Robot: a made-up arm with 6 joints. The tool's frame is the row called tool. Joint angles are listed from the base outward. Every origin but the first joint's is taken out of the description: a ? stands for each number. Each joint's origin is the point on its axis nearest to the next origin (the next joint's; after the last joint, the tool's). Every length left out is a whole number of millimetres.
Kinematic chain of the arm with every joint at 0, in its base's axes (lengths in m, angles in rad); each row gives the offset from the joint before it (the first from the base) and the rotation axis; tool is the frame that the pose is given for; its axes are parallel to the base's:
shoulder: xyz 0 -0.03 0.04 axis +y
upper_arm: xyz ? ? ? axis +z
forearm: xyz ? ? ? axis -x
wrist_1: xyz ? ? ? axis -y
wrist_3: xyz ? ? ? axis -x
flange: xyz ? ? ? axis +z
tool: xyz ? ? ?
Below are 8 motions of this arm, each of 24 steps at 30 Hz.
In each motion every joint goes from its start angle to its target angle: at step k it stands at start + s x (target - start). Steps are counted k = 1, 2, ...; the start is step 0. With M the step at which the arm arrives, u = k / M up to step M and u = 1 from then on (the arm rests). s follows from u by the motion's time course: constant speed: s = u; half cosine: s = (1 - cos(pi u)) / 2; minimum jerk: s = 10 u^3 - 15 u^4 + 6 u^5.
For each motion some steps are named. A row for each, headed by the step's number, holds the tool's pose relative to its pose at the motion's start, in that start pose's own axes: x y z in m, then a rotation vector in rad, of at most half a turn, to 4 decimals.
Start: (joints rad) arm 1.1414 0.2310 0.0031 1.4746 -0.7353 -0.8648
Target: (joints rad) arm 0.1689 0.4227 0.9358 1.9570 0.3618 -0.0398
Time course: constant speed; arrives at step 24
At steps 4, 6, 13, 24:
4: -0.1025 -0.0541 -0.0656 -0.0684 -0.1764 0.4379
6: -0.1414 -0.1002 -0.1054 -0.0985 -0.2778 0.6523
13: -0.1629 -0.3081 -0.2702 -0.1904 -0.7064 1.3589
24: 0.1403 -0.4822 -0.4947 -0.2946 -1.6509 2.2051

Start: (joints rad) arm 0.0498 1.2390 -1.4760 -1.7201 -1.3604 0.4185
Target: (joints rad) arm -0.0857 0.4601 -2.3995 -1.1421 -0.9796 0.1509
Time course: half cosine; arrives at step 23
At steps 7, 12, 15, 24:
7: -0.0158 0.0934 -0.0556 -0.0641 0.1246 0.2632
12: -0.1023 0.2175 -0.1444 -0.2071 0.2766 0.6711
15: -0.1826 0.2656 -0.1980 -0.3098 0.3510 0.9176
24: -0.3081 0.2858 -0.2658 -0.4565 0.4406 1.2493

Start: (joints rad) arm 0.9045 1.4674 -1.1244 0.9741 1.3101 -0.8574
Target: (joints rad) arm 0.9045 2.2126 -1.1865 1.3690 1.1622 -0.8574
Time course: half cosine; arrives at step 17
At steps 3, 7, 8, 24:
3: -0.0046 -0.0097 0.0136 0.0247 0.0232 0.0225
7: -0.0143 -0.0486 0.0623 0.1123 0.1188 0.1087
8: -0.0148 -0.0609 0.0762 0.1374 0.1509 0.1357
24: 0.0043 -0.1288 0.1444 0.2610 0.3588 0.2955

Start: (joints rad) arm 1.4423 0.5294 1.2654 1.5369 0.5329 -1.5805
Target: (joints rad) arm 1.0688 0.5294 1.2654 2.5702 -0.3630 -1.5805
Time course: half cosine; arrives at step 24
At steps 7, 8, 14, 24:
7: 0.0366 -0.0181 0.0988 0.2160 0.1190 -0.0583
8: 0.0451 -0.0287 0.1260 0.2787 0.1529 -0.0657
14: 0.0835 -0.1634 0.2937 0.7295 0.3912 -0.0085
24: 0.0954 -0.3698 0.3841 1.1541 0.6078 0.2342

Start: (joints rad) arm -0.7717 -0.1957 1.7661 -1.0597 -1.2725 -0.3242
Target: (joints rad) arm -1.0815 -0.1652 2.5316 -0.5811 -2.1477 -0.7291
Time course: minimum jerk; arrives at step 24
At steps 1, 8, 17, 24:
1: -0.0001 0.0000 0.0004 0.0007 -0.0004 -0.0001
8: -0.0326 -0.0067 0.1270 0.2097 -0.1060 -0.0300
17: -0.2395 -0.0847 0.3967 0.7220 -0.2817 0.0048
24: -0.2979 -0.1006 0.4324 0.8055 -0.2928 0.0310

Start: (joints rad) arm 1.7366 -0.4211 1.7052 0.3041 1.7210 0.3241
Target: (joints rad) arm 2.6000 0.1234 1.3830 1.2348 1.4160 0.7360
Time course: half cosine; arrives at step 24
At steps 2, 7, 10, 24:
2: 0.0065 -0.0031 0.0020 0.0056 -0.0099 -0.0212
7: 0.0600 -0.0464 0.0308 0.0750 -0.1321 -0.2373
10: 0.0814 -0.1017 0.0677 0.1601 -0.2809 -0.4354
24: -0.0832 -0.2881 0.1394 0.5756 -0.9719 -1.0177

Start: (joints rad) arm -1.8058 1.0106 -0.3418 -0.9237 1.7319 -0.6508
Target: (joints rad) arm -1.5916 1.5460 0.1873 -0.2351 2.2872 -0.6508
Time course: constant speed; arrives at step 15
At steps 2, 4, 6, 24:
2: 0.0160 -0.0072 -0.0593 -0.1247 -0.0877 -0.0566
4: 0.0429 -0.0239 -0.1141 -0.2473 -0.1790 -0.1211
6: 0.0801 -0.0502 -0.1618 -0.3672 -0.2724 -0.1943
24: 0.3264 -0.2797 -0.2335 -0.8610 -0.6701 -0.6521

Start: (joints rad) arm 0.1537 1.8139 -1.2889 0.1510 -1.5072 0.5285
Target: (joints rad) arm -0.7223 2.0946 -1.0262 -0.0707 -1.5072 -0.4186
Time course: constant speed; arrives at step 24
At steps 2, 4, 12, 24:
2: 0.0467 0.0334 0.0129 -0.0798 0.0484 -0.1248
4: 0.0935 0.0628 0.0205 -0.1646 0.0880 -0.2500
12: 0.2668 0.1351 0.0192 -0.5448 0.1533 -0.7471
24: 0.4446 0.1624 0.0352 -1.1908 -0.0661 -1.4287

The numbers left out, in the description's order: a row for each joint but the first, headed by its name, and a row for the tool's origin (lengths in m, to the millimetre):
upper_arm: -0.11 0 -0.33
forearm: -0.08 0.06 0
wrist_1: 0 -0.16 -0.2
wrist_3: 0.19 0 -0.07
flange: 0 0.06 0.07
tool: -0.02 0.3 0

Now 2 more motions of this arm.
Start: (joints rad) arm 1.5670 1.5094 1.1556 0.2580 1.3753 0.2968
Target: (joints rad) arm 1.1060 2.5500 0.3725 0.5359 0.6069 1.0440
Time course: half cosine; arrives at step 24
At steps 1, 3, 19, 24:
1: 0.0016 -0.0001 0.0019 0.0042 -0.0037 -0.0018
3: 0.0131 -0.0011 0.0171 0.0364 -0.0344 -0.0149
19: -0.0722 -0.0207 0.1429 0.3554 -1.4606 0.1686
24: -0.0948 -0.0127 0.1080 0.3247 -1.6707 0.2566

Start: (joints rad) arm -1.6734 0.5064 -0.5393 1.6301 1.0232 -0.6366
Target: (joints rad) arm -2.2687 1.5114 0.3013 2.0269 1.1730 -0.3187
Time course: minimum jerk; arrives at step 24
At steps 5, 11, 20, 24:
5: -0.0085 0.0030 0.0164 0.0964 -0.0170 0.0366
11: -0.0427 -0.0260 0.0983 0.6585 -0.1475 0.1829
20: -0.0500 -0.1725 0.1136 1.5583 -0.3835 0.2249
24: -0.0483 -0.1831 0.1080 1.6180 -0.3969 0.2205

